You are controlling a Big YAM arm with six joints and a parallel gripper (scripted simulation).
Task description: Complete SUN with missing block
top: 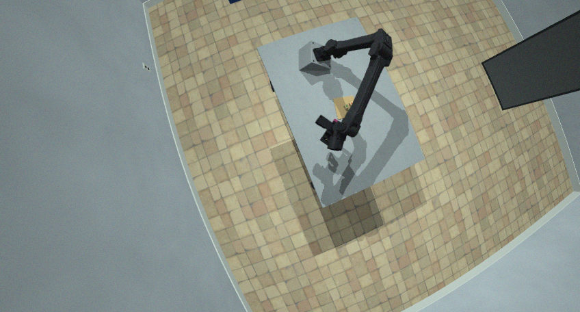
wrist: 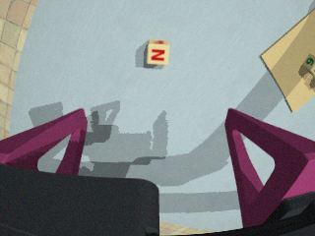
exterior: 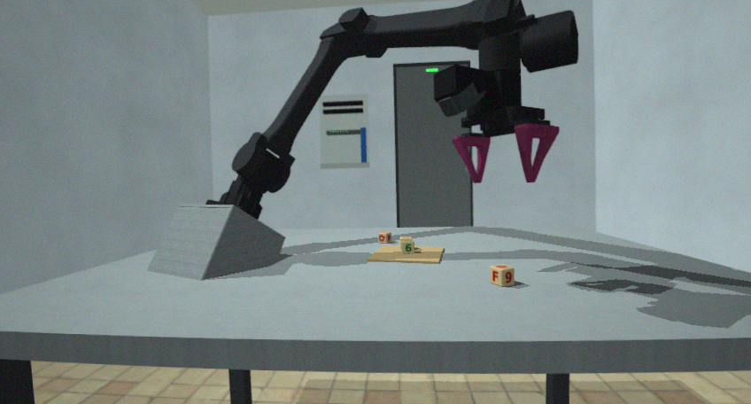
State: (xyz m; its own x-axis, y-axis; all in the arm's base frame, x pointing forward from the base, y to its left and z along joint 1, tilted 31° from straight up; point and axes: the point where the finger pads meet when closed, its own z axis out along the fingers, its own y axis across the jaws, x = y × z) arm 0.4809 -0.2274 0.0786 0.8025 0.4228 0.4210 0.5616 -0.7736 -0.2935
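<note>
Now: hand 150 mm above the wooden block. Round my hand: mat 140 mm behind, 200 mm to the left, 160 mm below.
</note>
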